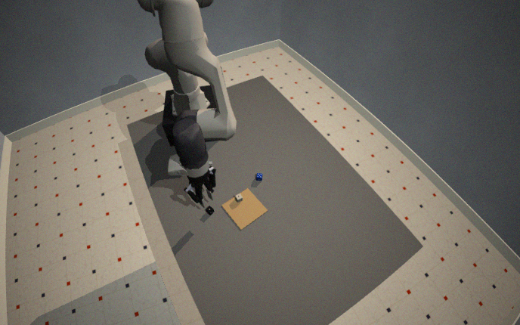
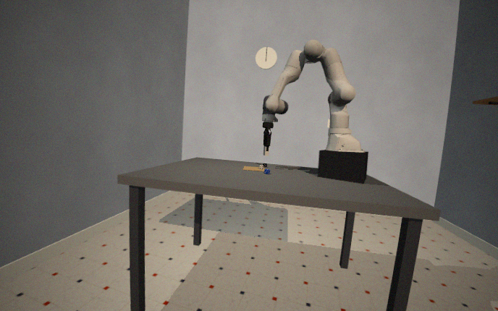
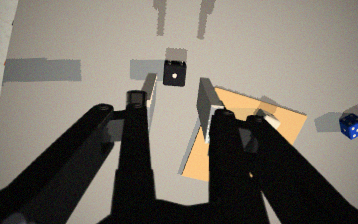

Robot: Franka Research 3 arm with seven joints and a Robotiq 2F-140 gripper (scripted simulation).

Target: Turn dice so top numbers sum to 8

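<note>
Now: the black die 10 cm below my hand. Also, from my hand: blue die: 7 cm behind, 26 cm to the left, 10 cm below; then white die: 13 cm to the left, 10 cm below; then tan mat: 5 cm ahead, 14 cm to the left, 11 cm below.
</note>
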